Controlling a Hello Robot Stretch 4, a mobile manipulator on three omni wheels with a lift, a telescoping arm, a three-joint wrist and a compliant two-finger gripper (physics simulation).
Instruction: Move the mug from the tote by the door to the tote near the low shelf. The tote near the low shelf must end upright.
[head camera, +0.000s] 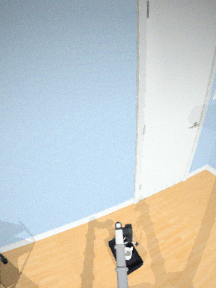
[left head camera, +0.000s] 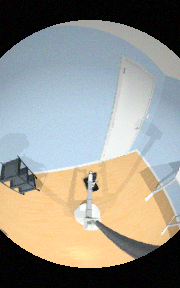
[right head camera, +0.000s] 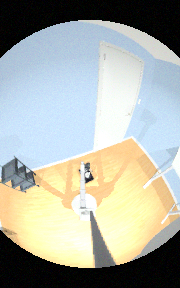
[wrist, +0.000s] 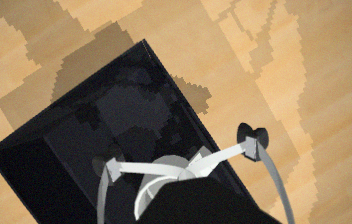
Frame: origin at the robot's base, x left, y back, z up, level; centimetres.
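Seen in the pictures: gripper, fingertip midpoint: (head camera: 128, 245) (left head camera: 92, 181) (right head camera: 87, 171) (wrist: 180, 146).
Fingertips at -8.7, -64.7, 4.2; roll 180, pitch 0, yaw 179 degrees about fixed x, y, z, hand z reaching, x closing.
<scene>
Offsets run from my fingertips to a thing's middle, as dx, dy, dz. "pt": to the spot under its first point.
A black tote @[+4.4, +6.1, -1.9] (head camera: 135, 265) (left head camera: 93, 188) (wrist: 65, 172) stands on the wood floor near the door. A white mug @[+1.0, +5.5, -1.8] (head camera: 128, 254) (right head camera: 87, 175) (wrist: 149, 186) is inside it; in the wrist view its handle points to the upper right, near the tote's long wall, and the dark gripper body hides its lower part. My gripper (head camera: 129, 244) (wrist: 180, 146) is open above the tote, with one fingertip over the tote's inside and the other beyond its long wall over the floor. The fingers are not closed around the mug. I cannot make out the tote near the low shelf.
A dark low shelf unit (left head camera: 15, 169) (right head camera: 15, 169) stands at the left by the blue wall. The white door @[pt -44.5, -63.0, +126.1] (head camera: 170, 90) (left head camera: 131, 105) (right head camera: 119, 90) is shut behind the tote. White-legged furniture (left head camera: 159, 190) (right head camera: 158, 178) stands at the right.
</scene>
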